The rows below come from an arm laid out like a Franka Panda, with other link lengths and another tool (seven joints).
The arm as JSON. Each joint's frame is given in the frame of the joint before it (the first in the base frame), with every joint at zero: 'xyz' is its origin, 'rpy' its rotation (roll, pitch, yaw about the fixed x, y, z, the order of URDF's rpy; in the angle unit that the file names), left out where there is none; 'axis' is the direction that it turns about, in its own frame. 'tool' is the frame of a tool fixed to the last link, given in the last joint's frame.
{
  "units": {
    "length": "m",
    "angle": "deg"
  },
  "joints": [
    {
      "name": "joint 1",
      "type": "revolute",
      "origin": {
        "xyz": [
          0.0,
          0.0,
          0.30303
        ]
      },
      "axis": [
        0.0,
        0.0,
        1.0
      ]
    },
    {
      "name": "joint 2",
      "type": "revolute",
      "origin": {
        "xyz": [
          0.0,
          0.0,
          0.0
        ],
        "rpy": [
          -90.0,
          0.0,
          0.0
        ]
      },
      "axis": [
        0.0,
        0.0,
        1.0
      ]
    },
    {
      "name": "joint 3",
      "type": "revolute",
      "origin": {
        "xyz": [
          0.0,
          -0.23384,
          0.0
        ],
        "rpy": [
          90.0,
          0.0,
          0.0
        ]
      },
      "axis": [
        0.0,
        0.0,
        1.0
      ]
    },
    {
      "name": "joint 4",
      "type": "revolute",
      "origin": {
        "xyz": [
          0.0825,
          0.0,
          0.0
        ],
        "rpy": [
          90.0,
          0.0,
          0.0
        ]
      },
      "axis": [
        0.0,
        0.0,
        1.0
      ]
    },
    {
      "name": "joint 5",
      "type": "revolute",
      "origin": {
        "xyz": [
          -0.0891,
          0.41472,
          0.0
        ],
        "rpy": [
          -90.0,
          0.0,
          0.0
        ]
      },
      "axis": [
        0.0,
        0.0,
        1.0
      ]
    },
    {
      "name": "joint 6",
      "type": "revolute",
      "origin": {
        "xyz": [
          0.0,
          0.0,
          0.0
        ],
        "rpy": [
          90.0,
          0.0,
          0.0
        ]
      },
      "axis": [
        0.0,
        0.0,
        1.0
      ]
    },
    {
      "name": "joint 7",
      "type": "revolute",
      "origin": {
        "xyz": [
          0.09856,
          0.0,
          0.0
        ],
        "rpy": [
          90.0,
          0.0,
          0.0
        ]
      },
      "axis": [
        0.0,
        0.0,
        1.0
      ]
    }
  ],
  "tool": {
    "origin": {
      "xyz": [
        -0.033,
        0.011,
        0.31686
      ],
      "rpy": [
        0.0,
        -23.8,
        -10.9
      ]
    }
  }
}
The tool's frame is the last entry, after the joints.
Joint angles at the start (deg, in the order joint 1, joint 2, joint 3, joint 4, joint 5, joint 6, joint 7):
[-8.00 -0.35 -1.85 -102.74 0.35 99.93 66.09]
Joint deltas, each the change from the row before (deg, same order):
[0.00 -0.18 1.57 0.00 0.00 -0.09 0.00]
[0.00 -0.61 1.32 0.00 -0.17 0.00 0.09]
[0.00 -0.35 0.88 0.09 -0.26 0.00 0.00]
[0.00 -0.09 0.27 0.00 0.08 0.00 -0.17]
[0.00 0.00 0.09 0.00 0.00 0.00 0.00]
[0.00 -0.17 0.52 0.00 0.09 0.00 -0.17]
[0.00 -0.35 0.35 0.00 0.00 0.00 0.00]
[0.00 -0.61 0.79 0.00 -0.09 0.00 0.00]
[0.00 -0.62 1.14 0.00 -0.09 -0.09 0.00]
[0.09 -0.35 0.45 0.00 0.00 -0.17 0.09]
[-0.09 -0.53 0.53 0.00 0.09 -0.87 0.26]
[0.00 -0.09 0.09 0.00 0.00 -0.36 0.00]
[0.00 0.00 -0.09 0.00 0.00 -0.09 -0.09]
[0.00 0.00 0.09 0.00 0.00 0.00 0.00]
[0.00 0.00 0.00 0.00 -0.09 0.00 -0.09]
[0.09 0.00 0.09 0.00 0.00 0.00 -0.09]
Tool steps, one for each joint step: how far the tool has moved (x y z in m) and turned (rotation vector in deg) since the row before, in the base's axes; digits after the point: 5 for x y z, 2 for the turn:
[0.00147 0.01548 0.00168 -0.02 -0.09 1.57]
[0.00189 0.01203 0.00594 -0.27 -0.58 1.26]
[0.00137 0.00721 0.00411 -0.33 -0.40 0.93]
[0.00024 0.00300 0.00092 0.06 -0.10 0.42]
[0.00005 0.00089 0.00000 0.00 0.00 0.09]
[0.00044 0.00551 0.00171 0.05 -0.17 0.67]
[0.00057 0.00340 0.00345 -0.06 -0.34 0.35]
[0.00091 0.00724 0.00596 -0.21 -0.59 0.81]
[0.00030 0.01074 0.00590 -0.23 -0.51 1.15]
[-0.00055 0.00537 0.00318 -0.07 -0.17 0.45]
[-0.00421 0.00499 0.00400 0.01 0.34 0.16]
[-0.00192 0.00093 0.00039 -0.01 0.27 0.09]
[-0.00053 -0.00090 -0.00011 0.01 0.09 0.00]
[-0.00001 0.00088 -0.00001 -0.01 0.00 0.09]
[-0.00006 -0.00051 -0.00004 -0.09 0.00 0.10]
[-0.00007 0.00172 -0.00001 -0.01 0.00 0.27]

